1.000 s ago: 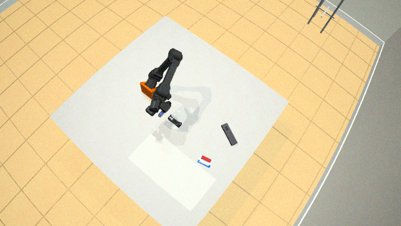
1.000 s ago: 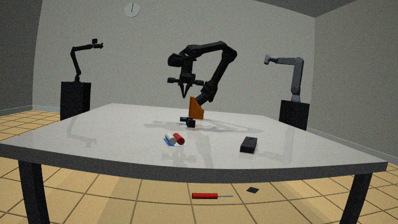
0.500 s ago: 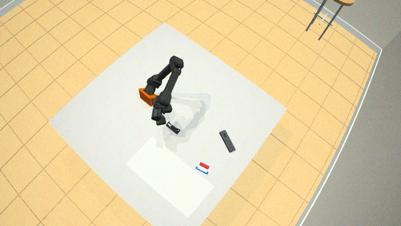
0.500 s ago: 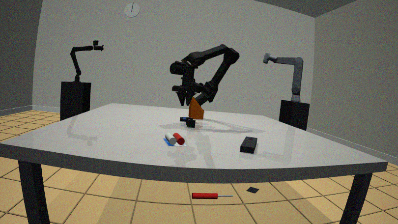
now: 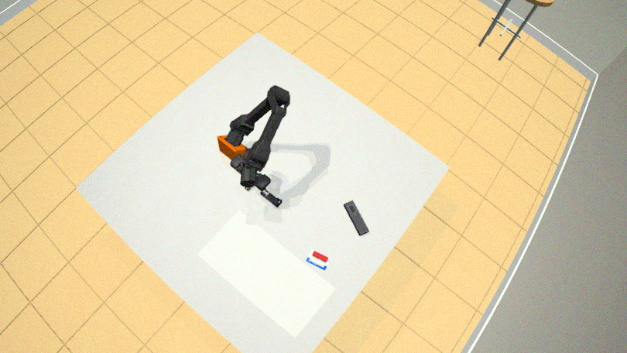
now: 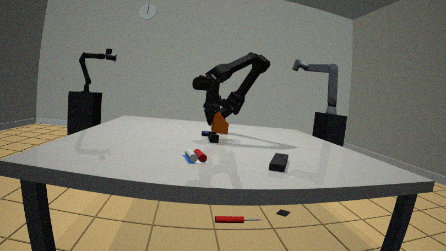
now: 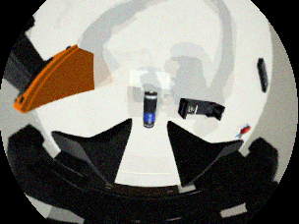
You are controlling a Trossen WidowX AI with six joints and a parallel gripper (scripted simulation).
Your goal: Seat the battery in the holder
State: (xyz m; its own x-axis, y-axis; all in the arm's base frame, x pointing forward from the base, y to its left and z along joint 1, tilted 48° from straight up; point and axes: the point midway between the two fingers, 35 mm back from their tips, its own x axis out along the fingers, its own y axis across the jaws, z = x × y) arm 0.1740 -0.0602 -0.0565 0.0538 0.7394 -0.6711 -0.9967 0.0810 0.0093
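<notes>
Now: the battery 40 mm below my gripper tip.
</notes>
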